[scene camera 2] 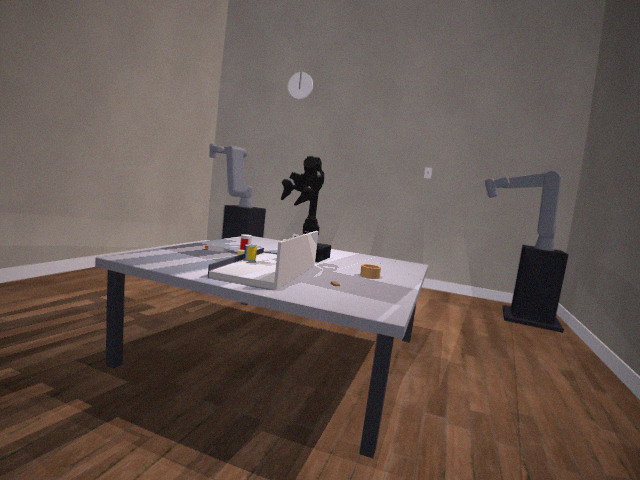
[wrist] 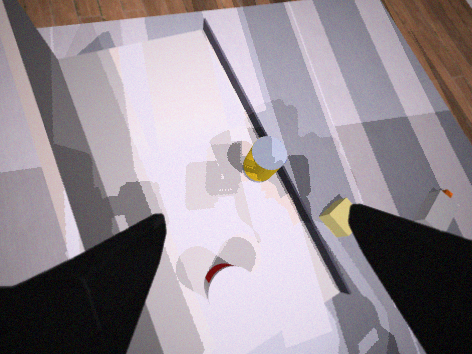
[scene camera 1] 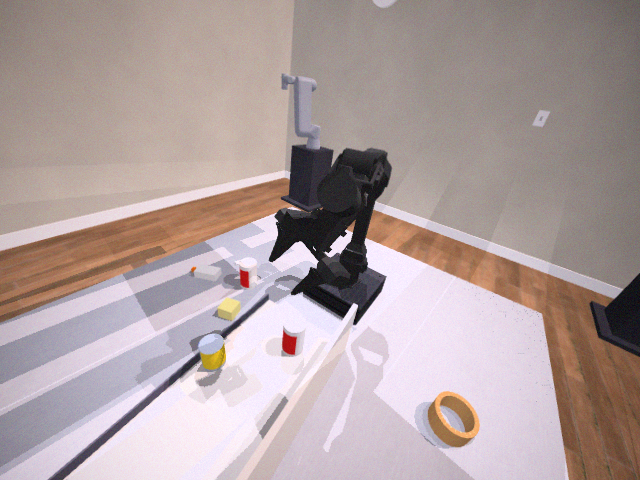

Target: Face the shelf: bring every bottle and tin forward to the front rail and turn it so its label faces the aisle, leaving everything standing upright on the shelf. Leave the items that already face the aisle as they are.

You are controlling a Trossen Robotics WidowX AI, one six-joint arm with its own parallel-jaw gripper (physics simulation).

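Places are measured from the arm's base along level axes (x back, y right, z up), in centimetres.
Pixels of known places: gripper, fingertip midpoint: (scene camera 2: 287, 202) (wrist: 256, 217) (scene camera 1: 280, 277).
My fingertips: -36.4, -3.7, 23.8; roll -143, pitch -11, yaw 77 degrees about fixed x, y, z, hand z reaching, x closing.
Ahead of a thing's pixels: the offset from my fingertips to its top centre, as dx, dy, dz. "pt": to the spot under its first point.
My gripper (scene camera 1: 283, 276) (scene camera 2: 289, 200) (wrist: 256, 217) is open and empty, above the near end of the shelf (scene camera 1: 149, 439) (scene camera 2: 240, 275) (wrist: 175, 90). A yellow tin @(-10.3, +11.2, -21.6) (scene camera 1: 212, 355) (scene camera 2: 251, 252) (wrist: 260, 169) with a pale blue top stands upright beside the dark front rail @(pt -23.1, +12.0, -26.9) (scene camera 1: 155, 393) (wrist: 230, 73). A white tin with a red patch @(+6.3, +0.6, -18.7) (scene camera 1: 292, 341) (wrist: 229, 292) stands upright on the shelf, farther from the rail; the back panel hides it in scene camera 2. Another red-and-white tin @(+14.0, +31.2, -21.2) (scene camera 1: 248, 273) (scene camera 2: 245, 242) stands upright on the table, outside the shelf. I cannot tell which patches are labels.
The back panel (scene camera 1: 336, 343) (scene camera 2: 297, 258) rises along the shelf. A yellow block @(+1.8, +24.1, -27.3) (scene camera 1: 229, 308) (wrist: 337, 218) and a pale grey block @(+5.4, +45.6, -28.3) (scene camera 1: 207, 273) with an orange tip lie outside the rail. An orange ring @(+19.5, -38.5, -26.1) (scene camera 1: 439, 427) (scene camera 2: 370, 273) and a small orange piece @(-10.3, -32.5, -30.3) (scene camera 2: 335, 283) lie behind the panel.
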